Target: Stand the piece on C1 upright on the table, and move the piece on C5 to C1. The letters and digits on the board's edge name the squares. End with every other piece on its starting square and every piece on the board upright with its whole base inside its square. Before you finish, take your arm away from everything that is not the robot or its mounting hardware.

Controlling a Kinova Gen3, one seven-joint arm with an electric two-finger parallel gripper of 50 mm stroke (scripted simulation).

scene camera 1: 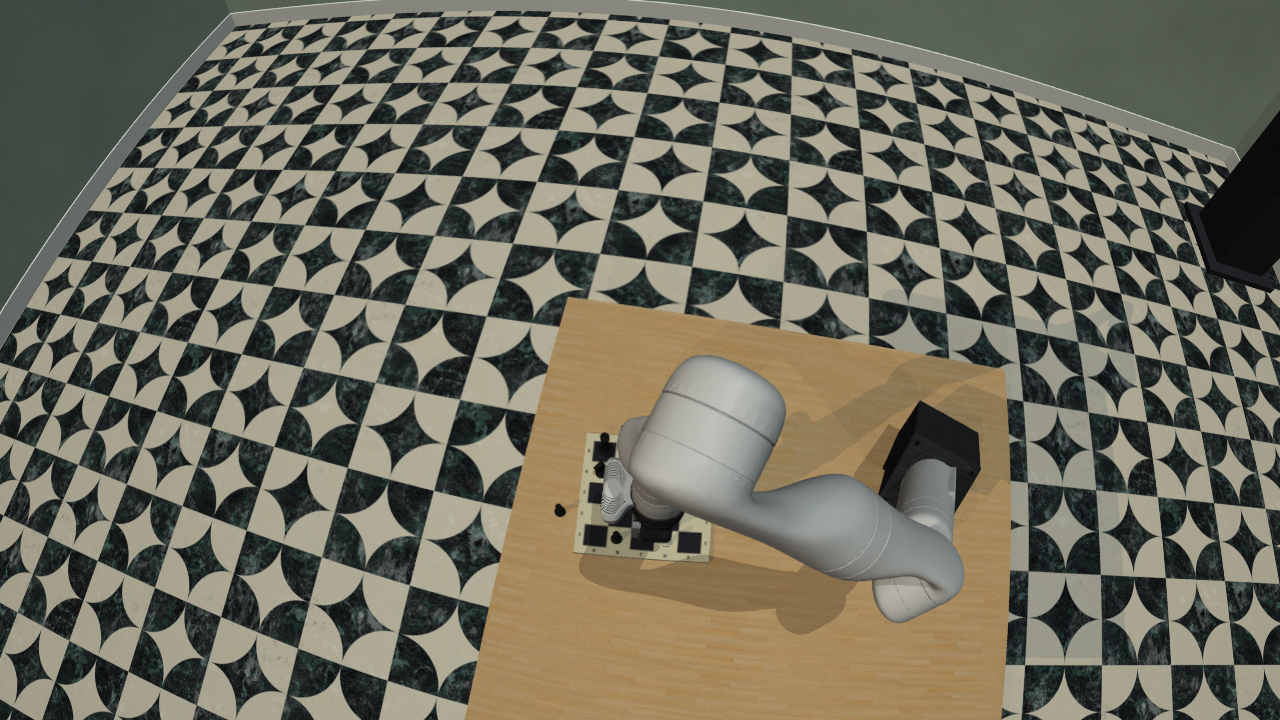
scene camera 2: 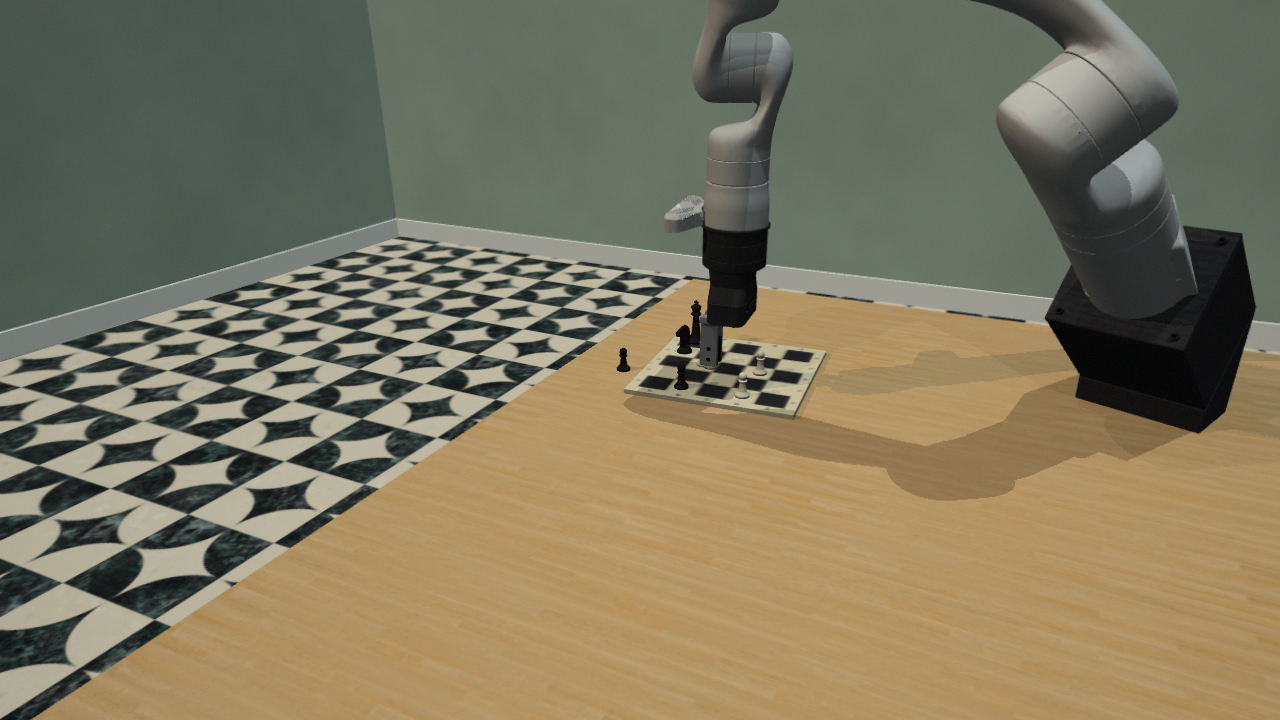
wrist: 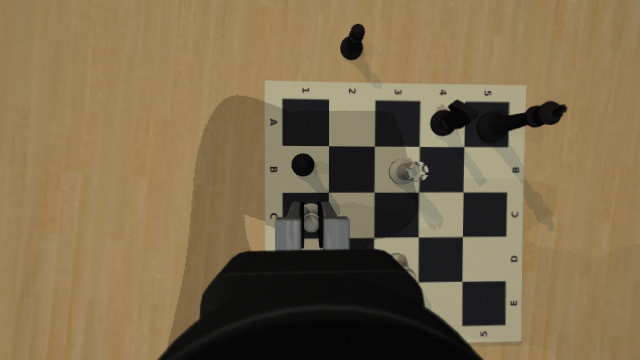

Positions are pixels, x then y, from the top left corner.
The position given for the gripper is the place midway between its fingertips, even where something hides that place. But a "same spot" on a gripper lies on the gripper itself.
Labels:
The gripper shows in scene camera 1, in scene camera 2 point(710, 362) and in the wrist view. A chessboard shows in scene camera 1, in scene camera 2 and in the wrist view point(460, 229). The same spot on the gripper: point(scene camera 1: 636, 526) is point(wrist: 282, 234). One and the same spot on the chessboard: point(scene camera 1: 691, 536) is point(scene camera 2: 776, 396).

